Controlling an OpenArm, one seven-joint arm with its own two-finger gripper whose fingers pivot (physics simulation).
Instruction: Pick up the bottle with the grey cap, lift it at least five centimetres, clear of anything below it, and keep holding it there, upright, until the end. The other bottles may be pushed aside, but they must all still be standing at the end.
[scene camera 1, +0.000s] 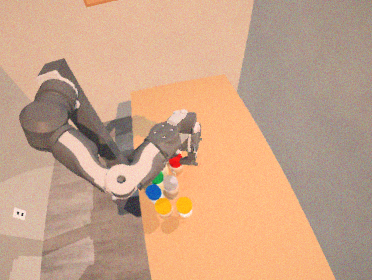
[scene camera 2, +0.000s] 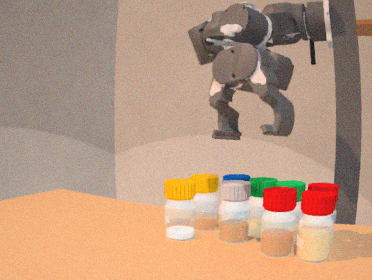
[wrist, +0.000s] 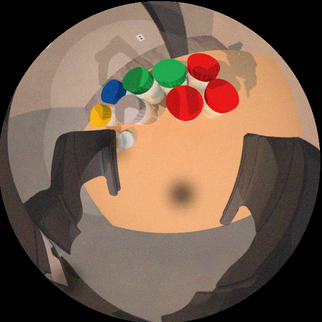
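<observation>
The grey-capped bottle (scene camera 1: 170, 183) (scene camera 2: 234, 220) (wrist: 131, 109) stands upright on the table (scene camera 1: 240, 200) (scene camera 2: 75, 235) (wrist: 170, 165) among the other bottles. Brown contents show in its lower part in scene camera 2. My gripper (scene camera 1: 189, 159) (scene camera 2: 251, 134) (wrist: 167, 170) is open and empty, its fingers part-way apart. It hangs well above the caps in scene camera 2. In the wrist view the grey cap is beyond the fingertips, up and to the left of the gap. In scene camera 1 the fingers are near the red-capped end of the group.
Two yellow-capped bottles (scene camera 2: 180, 210) (scene camera 2: 204, 202) and a blue-capped bottle (scene camera 1: 153, 192) (wrist: 113, 92) stand near the grey one. Two green-capped bottles (wrist: 138, 80) (wrist: 169, 73) stand beside it. Red-capped bottles (scene camera 2: 277, 225) (scene camera 2: 315, 230) (wrist: 203, 67) stand at the other end. All seen are upright.
</observation>
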